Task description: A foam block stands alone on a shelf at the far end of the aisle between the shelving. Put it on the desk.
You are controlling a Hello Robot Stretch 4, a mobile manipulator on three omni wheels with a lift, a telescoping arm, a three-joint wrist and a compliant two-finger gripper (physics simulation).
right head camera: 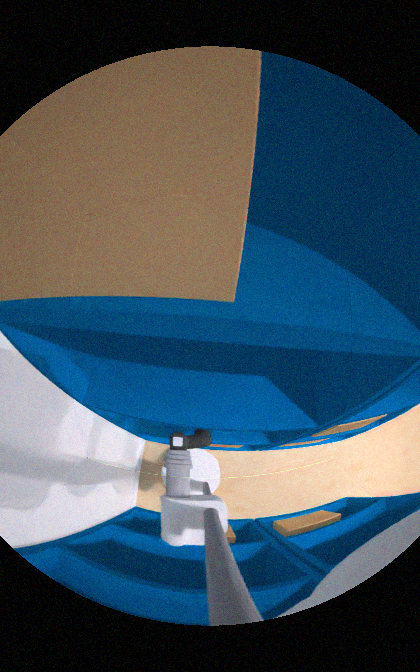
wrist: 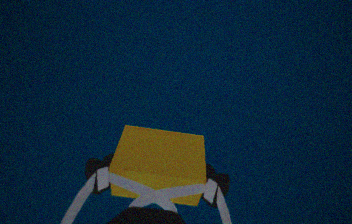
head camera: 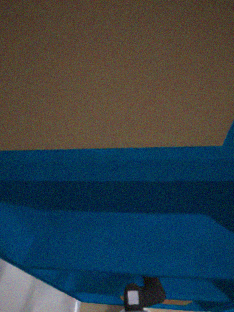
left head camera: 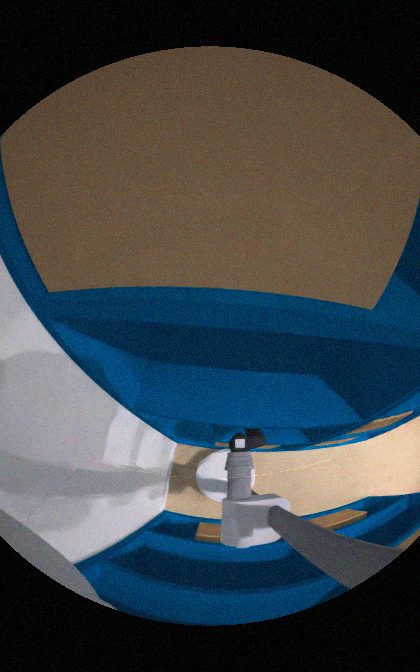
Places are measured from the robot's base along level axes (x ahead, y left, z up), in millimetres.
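Pixels of known places: gripper, fingertip midpoint: (wrist: 159, 172).
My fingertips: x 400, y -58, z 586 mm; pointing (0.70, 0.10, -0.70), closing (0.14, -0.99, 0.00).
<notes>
For each thing: its top centre in the pictures, then the offset to it from my fingertips. "spot": a spot on its surface instead.
- yellow foam block at its top centre: (wrist: 161, 150) 1 mm back, 1 mm left, 42 mm up
- large brown panel at a spot on its surface: (head camera: 115, 75) spot: 168 mm back, 58 mm left, 910 mm up
A yellow foam block (wrist: 160, 152) shows in the wrist view, low and near the middle, with a plain dark blue surface behind it. My gripper (wrist: 159, 172) is shut on the block, one dark fingertip pad pressed against its left side and the other against its right side. In the three head views the wrist's dark end part shows low down, in front of the blue shelving; the fingers and the block cannot be made out there. The desk does not show clearly in any view.
Blue shelving (head camera: 120, 240) (left head camera: 240, 395) (right head camera: 200, 390) stands close in front, with a large brown panel (head camera: 115, 75) (left head camera: 215, 175) (right head camera: 125, 175) near the cameras. A white wall (left head camera: 50, 425) (right head camera: 40, 450) is at the left. More shelving with brown boxes (left head camera: 207, 531) (right head camera: 307, 522) stands across the pale floor (left head camera: 310, 475) (right head camera: 280, 480).
</notes>
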